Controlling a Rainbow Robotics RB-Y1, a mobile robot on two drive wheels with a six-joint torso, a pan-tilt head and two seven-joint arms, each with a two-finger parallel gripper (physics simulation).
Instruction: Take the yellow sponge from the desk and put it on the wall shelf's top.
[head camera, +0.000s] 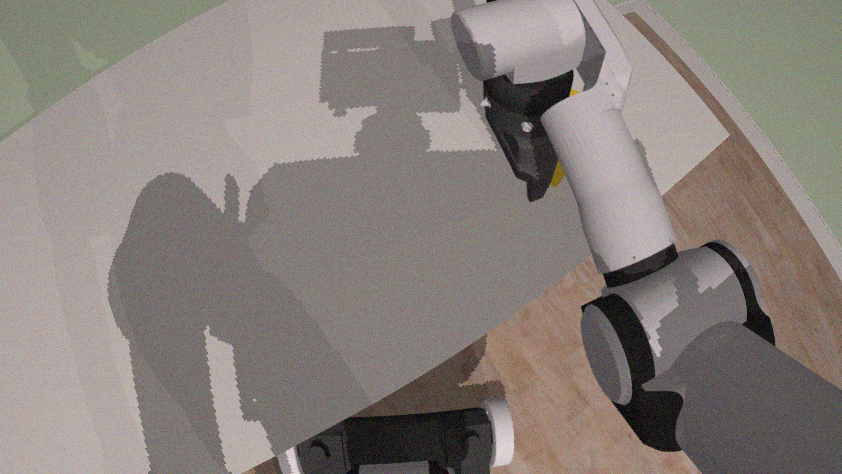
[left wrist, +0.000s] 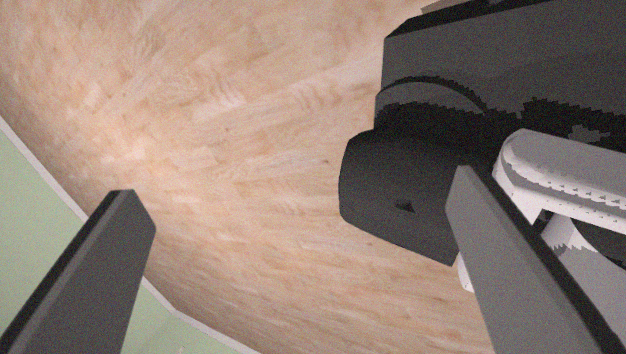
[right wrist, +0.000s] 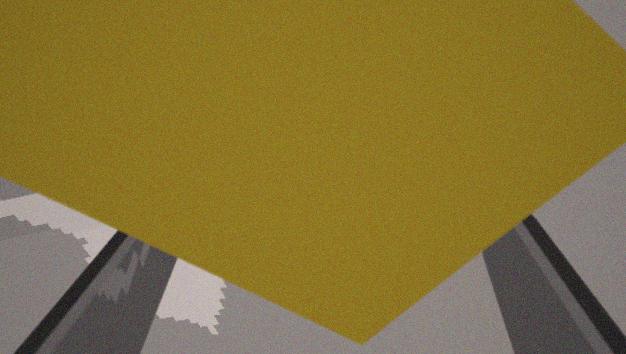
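Where they show: left gripper, fingertip midpoint: (left wrist: 295, 198); right gripper, fingertip midpoint: (head camera: 517, 161) (right wrist: 327, 226); robot's base at its link origin: (head camera: 394, 439).
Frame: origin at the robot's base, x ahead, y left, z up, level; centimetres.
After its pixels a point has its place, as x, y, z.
The yellow sponge (head camera: 556, 174) @(40.0, -24.4, 75.4) (right wrist: 325, 115) is over the light grey desk top (head camera: 282, 235) @(35.1, 11.5, 72.1) (right wrist: 425, 322) @(34.9, -12.0, 72.1); its height is unclear. In the head camera, slivers of it show between my right gripper (head camera: 533, 191) and the white forearm. In the right wrist view it fills most of the picture, one corner pointing down. There my right gripper (right wrist: 327, 226) @(42.0, -19.3, 75.3) is open, holding nothing, with both fingertips hidden behind the sponge. My left gripper (left wrist: 295, 198) @(-44.5, 22.3, 53.9) is open and empty, away from the sponge, above the wood floor. The wall shelf does not show in any view.
The desk edge runs diagonally above the wood floor (head camera: 547, 335) @(25.4, -46.8, 0.1) (left wrist: 225, 150) @(-117.8, -36.8, 0.1). My black base (head camera: 412, 435) @(2.9, -4.6, 19.1) (left wrist: 395, 175) @(-47.1, 5.7, 33.0) is beside that edge and close to the left fingers. Green wall (head camera: 783, 88) @(102.9, -169.1, 32.2) (left wrist: 30, 200) @(-455.8, -195.9, 34.4) lies beyond the floor. Robot shadows fall across the desk.
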